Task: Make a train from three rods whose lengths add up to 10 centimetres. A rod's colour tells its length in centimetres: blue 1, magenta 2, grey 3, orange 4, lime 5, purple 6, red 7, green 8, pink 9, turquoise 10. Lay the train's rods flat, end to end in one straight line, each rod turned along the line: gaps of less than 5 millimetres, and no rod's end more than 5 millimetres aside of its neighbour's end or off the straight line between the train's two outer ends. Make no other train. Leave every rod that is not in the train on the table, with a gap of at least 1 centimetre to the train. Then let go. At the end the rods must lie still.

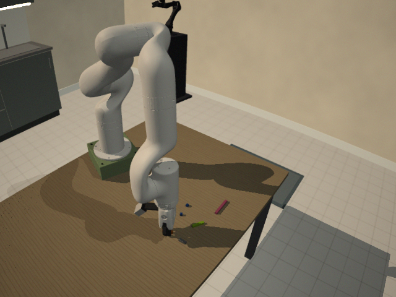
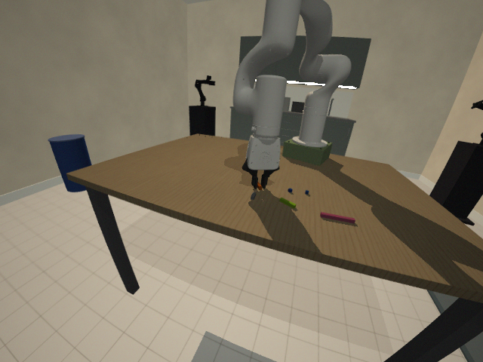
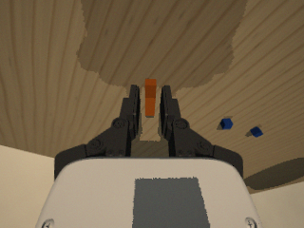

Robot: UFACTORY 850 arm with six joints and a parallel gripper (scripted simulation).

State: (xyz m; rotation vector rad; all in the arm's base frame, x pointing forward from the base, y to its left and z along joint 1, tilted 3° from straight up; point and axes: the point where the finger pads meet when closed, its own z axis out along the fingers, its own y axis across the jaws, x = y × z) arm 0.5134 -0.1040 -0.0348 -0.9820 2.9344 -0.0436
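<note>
The orange rod is 2 cm below my hand. From my hand the other things lie so: pink rod: 6 cm ahead, 25 cm to the left, 2 cm below; grey rod: 7 cm ahead, 1 cm to the left, 2 cm below; lime rod: 6 cm ahead, 11 cm to the left, 2 cm below.
</note>
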